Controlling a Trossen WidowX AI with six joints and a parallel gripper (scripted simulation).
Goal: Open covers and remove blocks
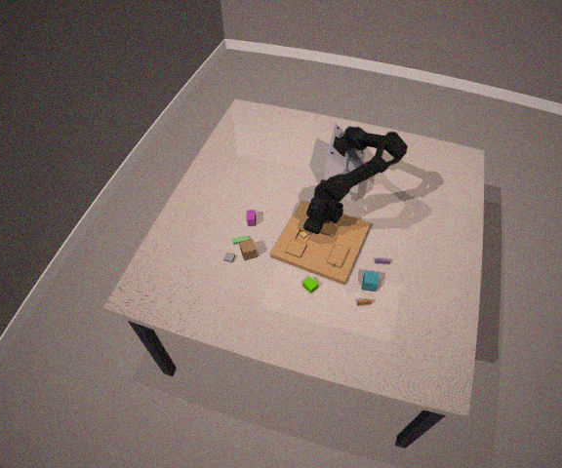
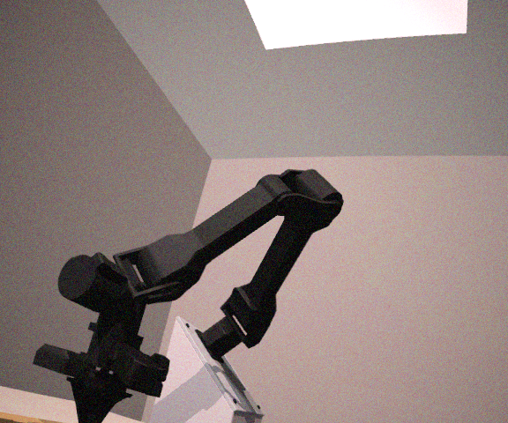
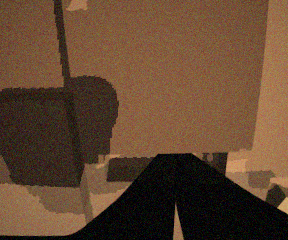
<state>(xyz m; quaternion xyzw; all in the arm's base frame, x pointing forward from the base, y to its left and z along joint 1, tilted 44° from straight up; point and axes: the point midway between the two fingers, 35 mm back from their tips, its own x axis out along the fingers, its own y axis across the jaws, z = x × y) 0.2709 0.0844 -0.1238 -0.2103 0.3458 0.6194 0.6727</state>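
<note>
Now: the tan puzzle board 4 cm ahead of my gripper tip and 2 cm to the left of it. From my gripper tip the other things lie so: magenta block: 2 cm ahead, 27 cm to the right; then bright green cube: 26 cm ahead, 2 cm to the left, 1 cm below; then purple object: 10 cm ahead, 26 cm to the left, 1 cm below.
</note>
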